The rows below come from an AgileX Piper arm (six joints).
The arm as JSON. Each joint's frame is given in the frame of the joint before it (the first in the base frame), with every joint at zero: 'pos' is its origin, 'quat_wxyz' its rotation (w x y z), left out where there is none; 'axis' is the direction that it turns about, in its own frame. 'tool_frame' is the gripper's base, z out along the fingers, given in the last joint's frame.
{
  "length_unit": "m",
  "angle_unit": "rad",
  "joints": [
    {
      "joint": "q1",
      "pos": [
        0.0,
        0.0,
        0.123
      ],
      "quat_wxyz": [
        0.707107,
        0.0,
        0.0,
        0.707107
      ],
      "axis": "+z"
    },
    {
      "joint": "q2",
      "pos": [
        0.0,
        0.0,
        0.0
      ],
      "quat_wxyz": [
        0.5,
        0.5,
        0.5,
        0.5
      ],
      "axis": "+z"
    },
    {
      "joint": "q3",
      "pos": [
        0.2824,
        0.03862,
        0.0
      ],
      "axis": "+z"
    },
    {
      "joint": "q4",
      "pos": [
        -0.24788,
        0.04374,
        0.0
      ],
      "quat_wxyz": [
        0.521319,
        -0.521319,
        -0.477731,
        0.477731
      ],
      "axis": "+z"
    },
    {
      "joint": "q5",
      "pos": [
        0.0,
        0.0,
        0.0
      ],
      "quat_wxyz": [
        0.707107,
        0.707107,
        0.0,
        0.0
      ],
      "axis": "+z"
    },
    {
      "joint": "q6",
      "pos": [
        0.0,
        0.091,
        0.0
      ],
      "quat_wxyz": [
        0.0,
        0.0,
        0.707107,
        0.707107
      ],
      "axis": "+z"
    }
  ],
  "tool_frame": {
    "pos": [
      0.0,
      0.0,
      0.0
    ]
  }
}
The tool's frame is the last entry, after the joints.
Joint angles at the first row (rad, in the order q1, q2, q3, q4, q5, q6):
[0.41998, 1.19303, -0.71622, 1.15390, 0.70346, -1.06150]
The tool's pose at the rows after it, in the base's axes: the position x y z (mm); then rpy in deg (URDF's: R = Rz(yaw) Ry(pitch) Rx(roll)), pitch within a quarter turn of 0, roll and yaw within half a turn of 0:
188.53 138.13 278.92 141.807 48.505 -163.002
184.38 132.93 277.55 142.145 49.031 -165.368
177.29 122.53 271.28 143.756 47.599 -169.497
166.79 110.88 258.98 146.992 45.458 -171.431
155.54 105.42 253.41 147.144 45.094 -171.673
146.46 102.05 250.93 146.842 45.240 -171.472
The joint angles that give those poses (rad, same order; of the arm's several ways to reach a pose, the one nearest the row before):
[0.42000, 1.17689, -0.71094, 1.15389, 0.63341, -0.97129]
[0.41998, 1.14506, -0.68245, 1.14684, 0.59076, -0.94799]
[0.41997, 1.09526, -0.63474, 1.05854, 0.52266, -0.81864]
[0.41995, 1.04342, -0.57054, 0.92799, 0.47395, -0.66850]
[0.42000, 0.99566, -0.52427, 0.91086, 0.47430, -0.64673]
[0.41996, 0.95534, -0.49346, 0.91089, 0.48421, -0.64678]

